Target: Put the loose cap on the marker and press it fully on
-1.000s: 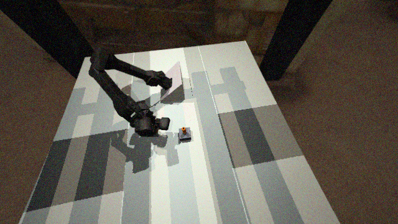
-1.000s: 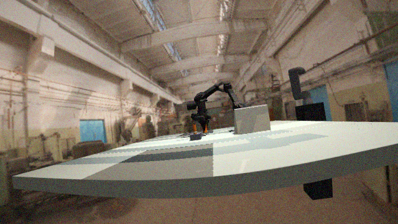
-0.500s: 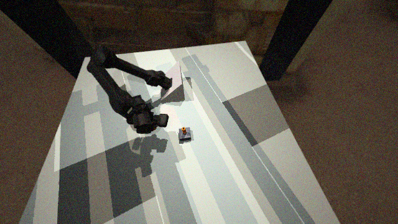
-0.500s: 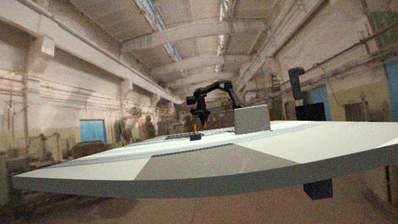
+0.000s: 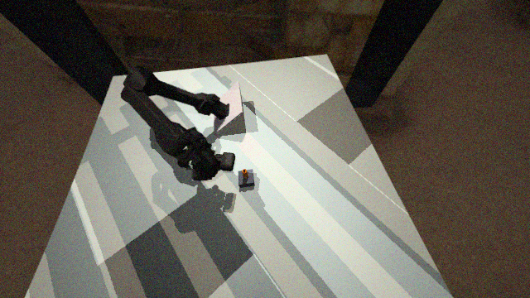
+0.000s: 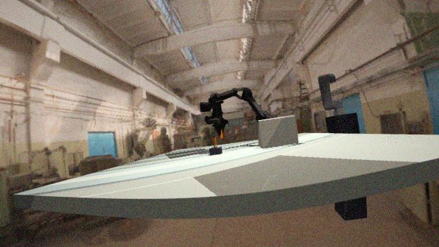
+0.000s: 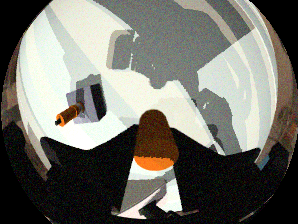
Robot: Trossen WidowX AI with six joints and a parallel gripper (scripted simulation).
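Now: gripper tip 10 mm short of the holder block, 120 mm to the right of it and 80 mm above it. Round my gripper tip: orange cap: 10 mm above.
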